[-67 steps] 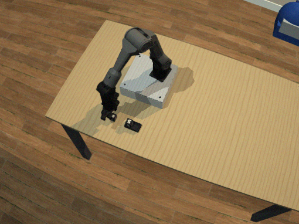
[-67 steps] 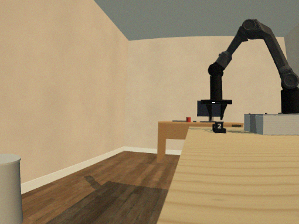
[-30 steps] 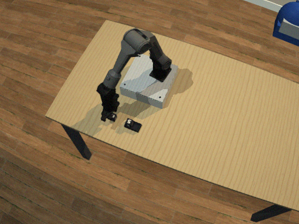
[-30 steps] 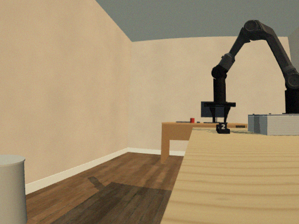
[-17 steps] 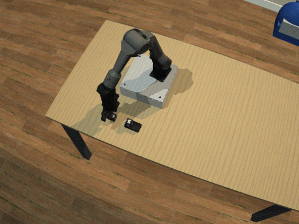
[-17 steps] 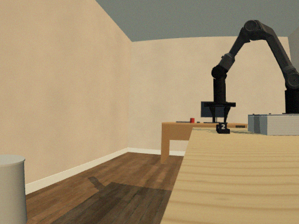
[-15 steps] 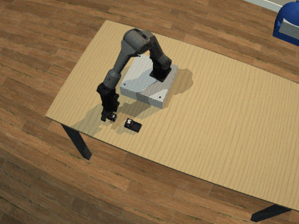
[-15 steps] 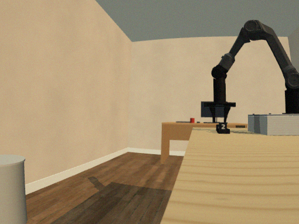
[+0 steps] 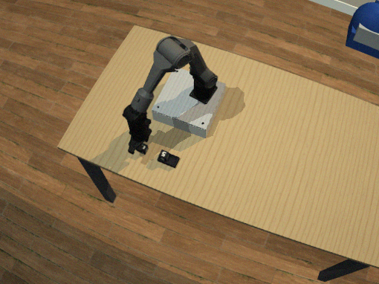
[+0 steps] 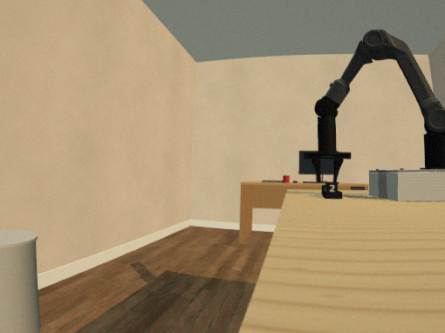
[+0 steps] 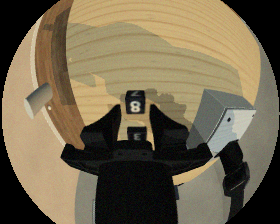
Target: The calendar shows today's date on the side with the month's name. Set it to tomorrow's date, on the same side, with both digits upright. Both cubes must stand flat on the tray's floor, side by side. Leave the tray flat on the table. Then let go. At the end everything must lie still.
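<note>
Now: the black calendar cube 10 mm behind my hand, 90 mm to the left of it and 20 mm below it. Round my hand: calendar tray: 20 mm behind, 110 mm to the left, 30 mm below.
</note>
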